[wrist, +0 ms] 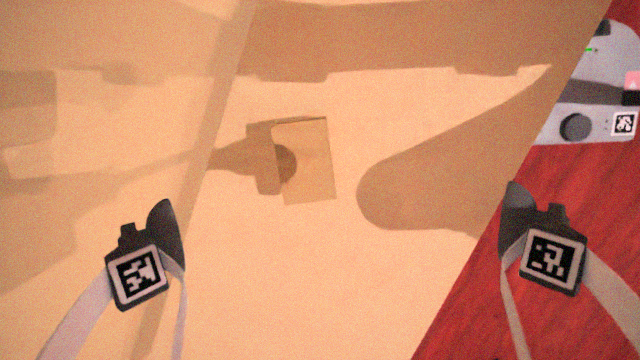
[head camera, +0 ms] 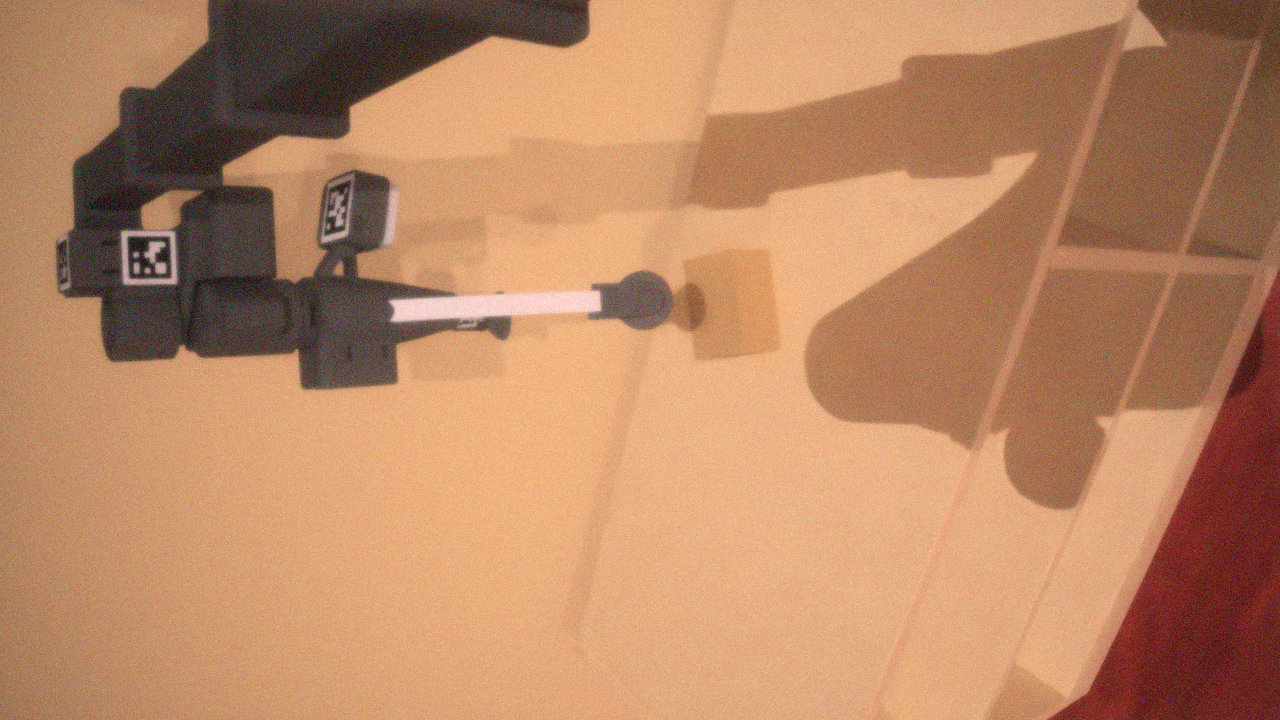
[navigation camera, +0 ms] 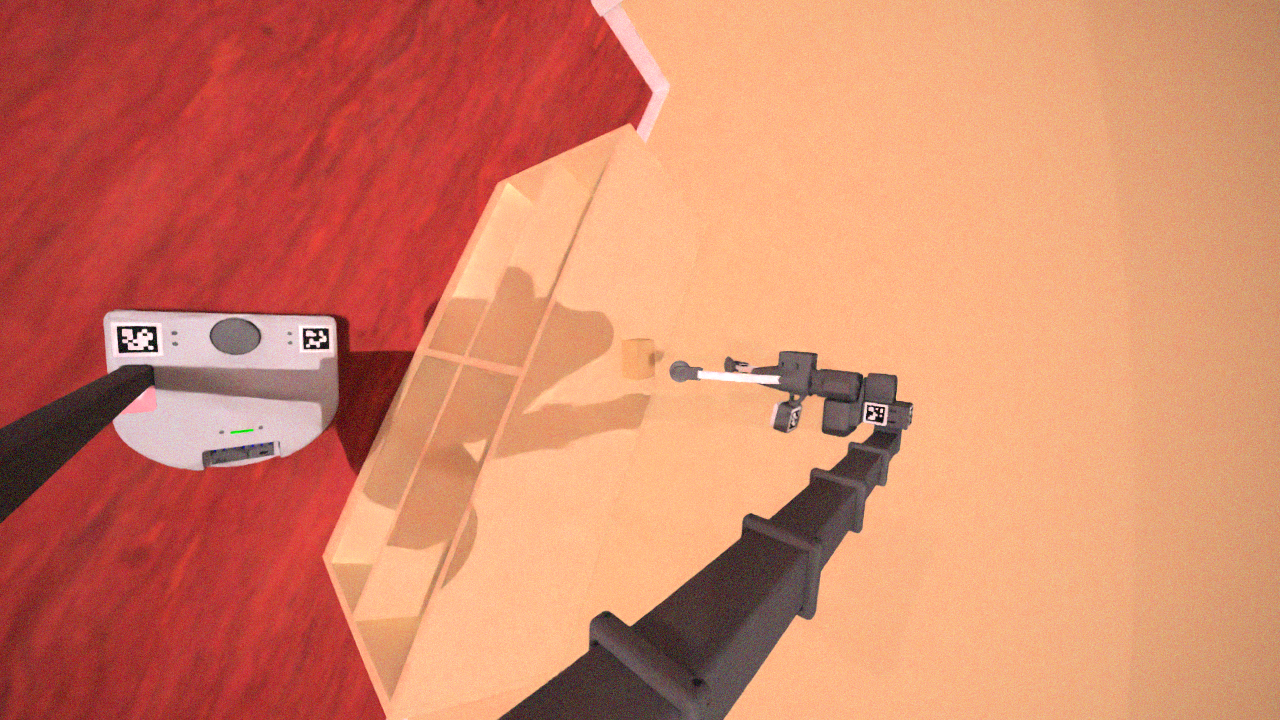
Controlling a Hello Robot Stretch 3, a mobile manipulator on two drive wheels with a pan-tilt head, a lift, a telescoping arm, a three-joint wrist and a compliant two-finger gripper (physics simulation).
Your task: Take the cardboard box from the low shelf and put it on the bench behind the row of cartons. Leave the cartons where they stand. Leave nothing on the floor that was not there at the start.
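Pixels of known places: gripper, fingertip midpoint: [wrist: 336,217] [head camera: 584,308] [navigation camera: 699,367]; robot's base at its link origin: [navigation camera: 236,334].
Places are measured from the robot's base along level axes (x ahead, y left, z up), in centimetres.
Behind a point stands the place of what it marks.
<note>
The cardboard box [head camera: 735,304] @[y -64.5, x -2.3, z 66.0 cm] [navigation camera: 638,358] @[y -64.6, x -1.9, z 66.0 cm] [wrist: 309,167] @[y -66.8, x -1.8, z 66.0 cm] stands on the pale top of the low shelf unit [head camera: 760,537] @[y -67.4, x 19.1, z 61.0 cm] [navigation camera: 537,501] @[y -41.7, x -30.4, z 61.0 cm] [wrist: 300,300] @[y -69.6, x 18.3, z 61.0 cm], near the wall side. My gripper [head camera: 572,308] @[y -64.2, x -2.2, z 82.7 cm] [navigation camera: 708,368] @[y -64.2, x -2.2, z 82.7 cm] [wrist: 336,217] @[y -64.2, x -2.2, z 82.7 cm] is open, its two fingers wide apart and one above the other in the head view. Nothing is between them. In the head and navigation views the near finger's tip appears close beside the box, on its wall side; height and exact gap are hard to tell. In the wrist view the box shows beyond the fingertips. The bench and the cartons do not show.
The shelf unit's open compartments, split by a divider [head camera: 1114,259] @[y -38.8, x -4.3, z 48.1 cm] [navigation camera: 469,360] @[y -38.9, x -4.1, z 36.6 cm], face my base [navigation camera: 223,358] @[y 2.0, x -4.0, z 16.0 cm] [wrist: 570,122] @[y -2.3, x -1.2, z 17.5 cm] on the red floor [head camera: 1199,573] @[y -49.0, x 32.9, z 0.0 cm] [navigation camera: 223,179] @[y 1.3, x 34.3, z 0.0 cm] [wrist: 490,310] @[y -8.4, x 67.5, z 0.0 cm]. A plain pale wall [head camera: 268,537] @[y -93.8, x 16.5, z 97.1 cm] [navigation camera: 1029,223] @[y -99.3, x 27.7, z 130.8 cm] rises behind the unit. Arm shadows cross the top.
</note>
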